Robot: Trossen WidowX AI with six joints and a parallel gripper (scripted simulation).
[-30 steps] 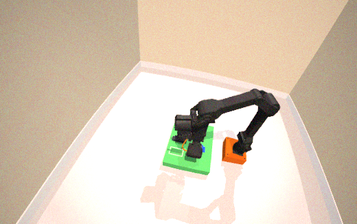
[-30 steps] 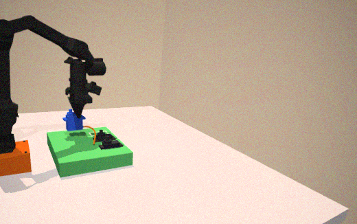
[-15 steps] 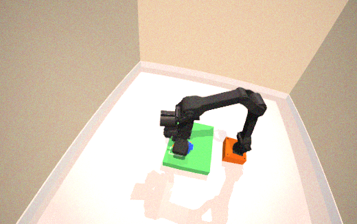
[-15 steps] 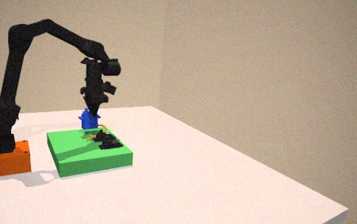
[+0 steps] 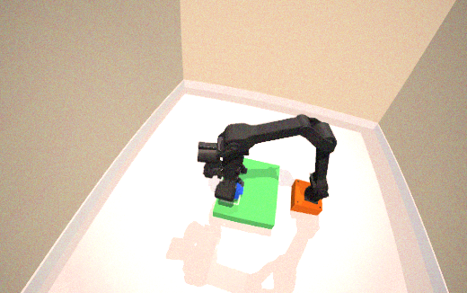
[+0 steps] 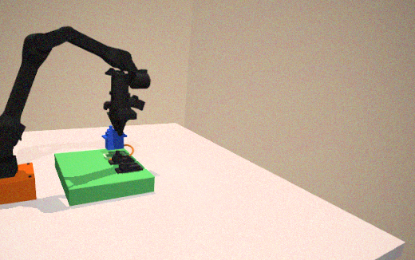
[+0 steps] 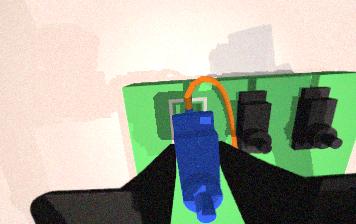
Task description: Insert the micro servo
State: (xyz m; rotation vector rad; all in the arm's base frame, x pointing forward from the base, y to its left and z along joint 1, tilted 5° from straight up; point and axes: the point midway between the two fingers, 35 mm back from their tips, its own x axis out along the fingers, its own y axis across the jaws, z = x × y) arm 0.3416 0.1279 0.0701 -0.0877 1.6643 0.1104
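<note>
The green robot deck lies 11 cm behind my gripper tip, 10 cm below it and 9 cm to the right of it.
</note>
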